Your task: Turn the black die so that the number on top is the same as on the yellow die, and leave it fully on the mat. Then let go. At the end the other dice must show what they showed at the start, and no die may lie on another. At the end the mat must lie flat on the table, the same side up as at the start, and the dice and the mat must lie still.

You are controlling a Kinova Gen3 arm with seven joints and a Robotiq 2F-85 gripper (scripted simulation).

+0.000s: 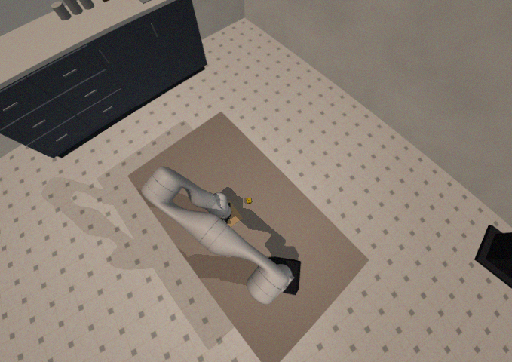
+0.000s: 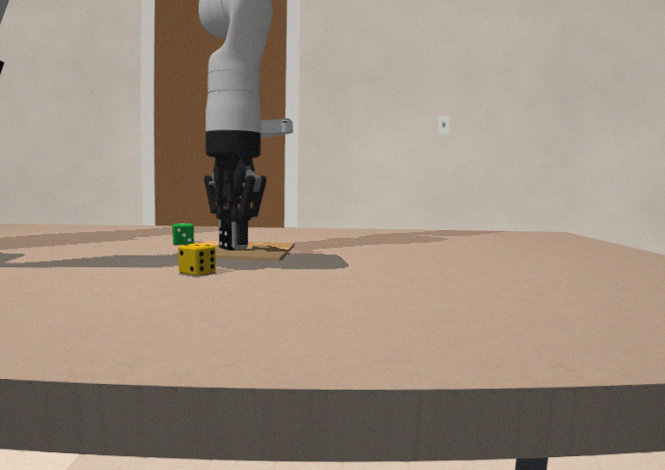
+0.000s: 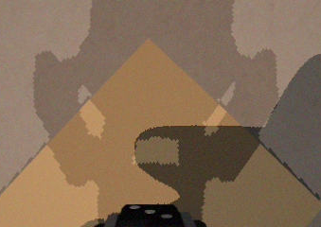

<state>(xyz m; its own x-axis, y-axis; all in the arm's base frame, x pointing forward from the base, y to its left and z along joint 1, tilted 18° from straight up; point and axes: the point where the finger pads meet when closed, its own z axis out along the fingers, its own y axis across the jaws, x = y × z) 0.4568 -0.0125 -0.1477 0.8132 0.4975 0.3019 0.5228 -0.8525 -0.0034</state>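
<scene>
The black die lies right at my hand. Round my hand: green die: 80 mm to the left, 80 mm behind, 10 mm below; then yellow die: 160 mm to the right, 30 mm behind, 10 mm below; then mat: 20 mm below, 10 mm ahead.
</scene>
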